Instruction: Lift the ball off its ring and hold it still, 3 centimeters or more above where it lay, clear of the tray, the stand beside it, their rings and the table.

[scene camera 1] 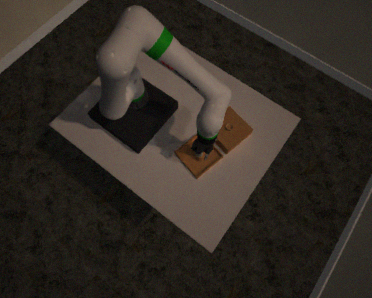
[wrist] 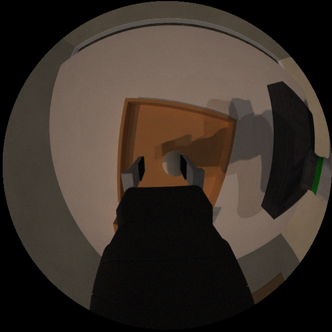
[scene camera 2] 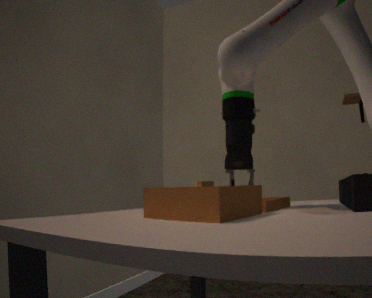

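Where they show: gripper, fingertip midpoint: (scene camera 1: 201,155); arm's base, link origin: (scene camera 1: 135,98).
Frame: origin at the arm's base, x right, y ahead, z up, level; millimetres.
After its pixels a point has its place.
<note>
The pale ball (wrist: 173,163) lies in the orange tray (scene camera 1: 186,165) @(x 150, y 454, z -46 mm) (scene camera 2: 277,204) @(x 16, y 385, z -58 mm) (wrist: 150,122). Its own ring cannot be made out. My gripper (scene camera 1: 202,155) @(x 65, y 491, z -24 mm) (scene camera 2: 241,182) @(x 65, y 491, z -24 mm) (wrist: 162,162) is open, pointing down over the tray, with nothing held. In the wrist view the ball shows between and beyond the fingertips, nearer the right finger than the left. Scene camera 2 shows the fingertips near the height of the stand's top; the stand hides the ball there.
The taller orange stand (scene camera 1: 239,134) @(x -149, y 596, z -7 mm) (scene camera 2: 182,204) @(x -246, y 541, z -40 mm) is beside the tray, with a small ring (scene camera 1: 228,127) @(x -150, y 526, z -6 mm) (scene camera 2: 205,184) @(x -169, y 520, z -1 mm) on top. The black robot base (scene camera 1: 120,132) @(x 212, y 64, z -4 mm) (wrist: 287,155) is on the white table (scene camera 1: 240,185) @(x 70, y 748, z -72 mm) (scene camera 2: 150,235) @(x -418, y 514, z -72 mm) (wrist: 85,115), on the tray's other side.
</note>
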